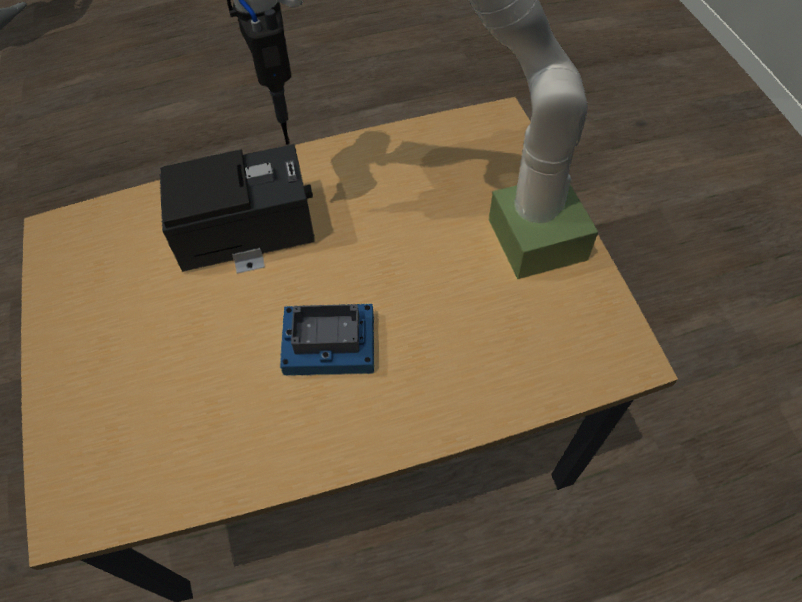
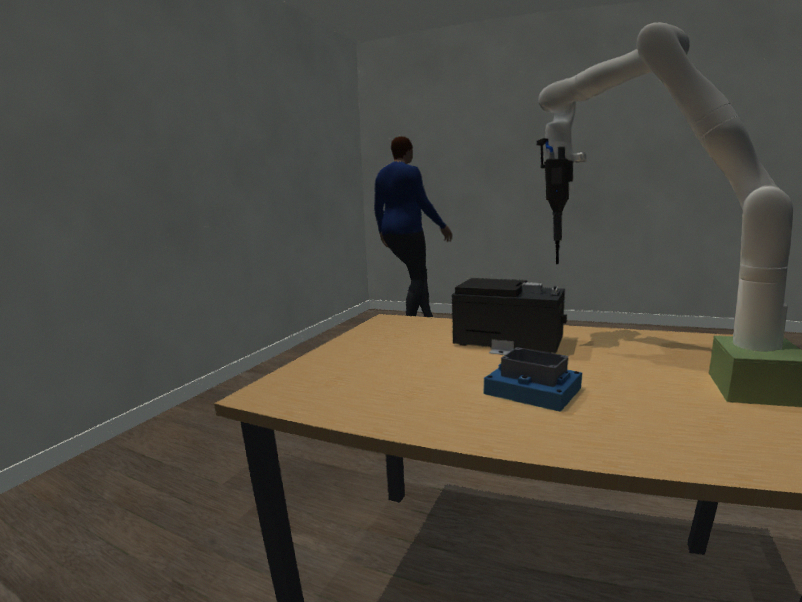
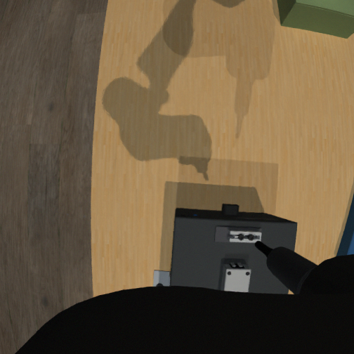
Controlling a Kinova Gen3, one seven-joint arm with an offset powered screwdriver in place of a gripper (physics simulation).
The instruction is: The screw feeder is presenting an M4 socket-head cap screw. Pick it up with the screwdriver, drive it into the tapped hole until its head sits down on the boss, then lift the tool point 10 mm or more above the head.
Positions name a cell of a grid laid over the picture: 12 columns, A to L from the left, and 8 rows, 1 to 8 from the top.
Scene:
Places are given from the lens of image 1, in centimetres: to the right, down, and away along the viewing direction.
blue fixture (image 1: F5): -11, 11, 122
black screw feeder (image 1: E4): -22, -14, 135
The marked spots on the black screw feeder and the blue fixture are 31 cm apart.

